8 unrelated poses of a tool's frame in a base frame.
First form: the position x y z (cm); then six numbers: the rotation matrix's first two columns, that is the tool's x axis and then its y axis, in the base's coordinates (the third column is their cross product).
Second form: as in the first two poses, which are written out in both.
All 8 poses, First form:
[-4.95, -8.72, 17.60, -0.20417, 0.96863, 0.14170, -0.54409, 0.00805, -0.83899]
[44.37, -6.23, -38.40, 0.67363, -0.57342, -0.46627, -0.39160, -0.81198, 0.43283]
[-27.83, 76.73, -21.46, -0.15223, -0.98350, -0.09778, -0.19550, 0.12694, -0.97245]
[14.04, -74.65, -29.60, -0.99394, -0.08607, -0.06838, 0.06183, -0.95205, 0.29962]
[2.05, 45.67, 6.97, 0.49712, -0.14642, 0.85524, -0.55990, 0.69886, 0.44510]
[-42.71, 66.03, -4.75, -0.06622, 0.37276, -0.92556, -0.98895, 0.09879, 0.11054]
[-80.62, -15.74, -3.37, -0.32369, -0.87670, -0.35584, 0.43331, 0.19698, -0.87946]
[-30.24, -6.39, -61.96, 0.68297, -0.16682, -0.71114, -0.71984, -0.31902, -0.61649]
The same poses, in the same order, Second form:
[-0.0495, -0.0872, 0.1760, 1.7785, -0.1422, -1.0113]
[0.4437, -0.0623, -0.3840, -0.7052, 0.4851, 2.6303]
[-0.2783, 0.7673, -0.2146, -1.7244, 0.0979, -1.7850]
[0.1404, -0.7465, -0.2960, -3.0552, 0.0684, 0.3050]
[0.0205, 0.4567, 0.0697, -0.2864, -1.0260, 1.0331]
[-0.4271, 0.6603, -0.0475, 1.7466, 1.1825, 0.2963]
[-0.8062, -0.1574, -0.0337, -1.9245, 0.3638, -1.2257]
[-0.3024, -0.0639, -0.6196, -0.2396, 0.7911, -2.0723]

